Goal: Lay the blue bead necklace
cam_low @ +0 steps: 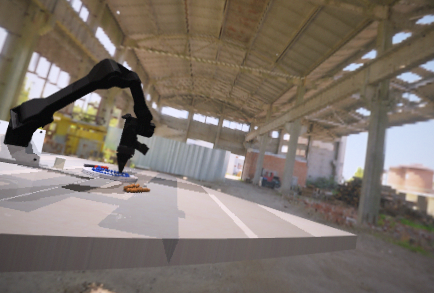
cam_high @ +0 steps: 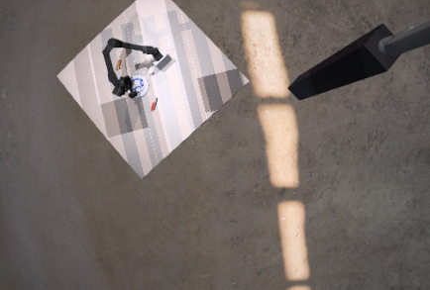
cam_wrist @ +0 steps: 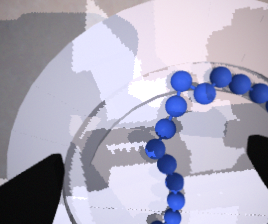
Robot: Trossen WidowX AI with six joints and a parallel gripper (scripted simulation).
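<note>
Now: the round white bead board 40 mm behind my gripper tip, 10 mm to the right of it and 10 mm below it. From my gripper tip the other things lie so: small white block: 220 mm behind; red pen-like object: 20 mm behind, 220 mm to the left, 20 mm below.
</note>
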